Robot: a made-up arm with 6 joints.
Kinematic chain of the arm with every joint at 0, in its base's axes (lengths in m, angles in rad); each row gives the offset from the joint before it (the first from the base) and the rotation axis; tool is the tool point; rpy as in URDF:
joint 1: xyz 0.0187 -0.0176 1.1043 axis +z
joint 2: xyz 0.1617 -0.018 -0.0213 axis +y
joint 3: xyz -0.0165 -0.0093 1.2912 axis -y
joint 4: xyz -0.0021 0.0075 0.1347 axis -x
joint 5: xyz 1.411 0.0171 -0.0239 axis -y
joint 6: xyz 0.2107 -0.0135 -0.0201 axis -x
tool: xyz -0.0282 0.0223 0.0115 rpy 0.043 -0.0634 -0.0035
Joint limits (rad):
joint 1: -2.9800..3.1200
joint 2: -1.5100..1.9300
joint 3: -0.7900..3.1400
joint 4: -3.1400..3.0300
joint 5: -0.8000..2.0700
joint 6: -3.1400..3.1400
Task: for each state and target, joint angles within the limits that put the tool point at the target. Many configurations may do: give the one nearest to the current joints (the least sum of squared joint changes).
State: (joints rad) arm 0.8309 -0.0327 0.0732 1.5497 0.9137 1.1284
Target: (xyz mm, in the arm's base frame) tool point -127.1 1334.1 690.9
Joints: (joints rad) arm 1.6161 0.5965 -0.7271 1.5876 0.9536 1.1190
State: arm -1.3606 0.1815 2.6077 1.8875 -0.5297 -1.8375
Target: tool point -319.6 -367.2 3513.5
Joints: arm -1.9968 0.7231 2.5353 1.8042 -0.7604 -1.8516
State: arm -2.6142 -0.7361 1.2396 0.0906 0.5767 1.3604
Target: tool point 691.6 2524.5 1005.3
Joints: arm -1.8280 -1.3179 1.9421 0.0634 0.7230 1.3515
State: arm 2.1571 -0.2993 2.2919 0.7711 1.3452 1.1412
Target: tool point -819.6 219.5 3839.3
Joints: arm 2.7881 0.3312 1.5867 0.8101 0.9215 1.1880
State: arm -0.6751 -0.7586 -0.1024 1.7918 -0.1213 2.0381
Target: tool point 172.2 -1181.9 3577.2
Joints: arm -1.3479 -0.0145 0.7442 1.8445 -0.1180 2.0519
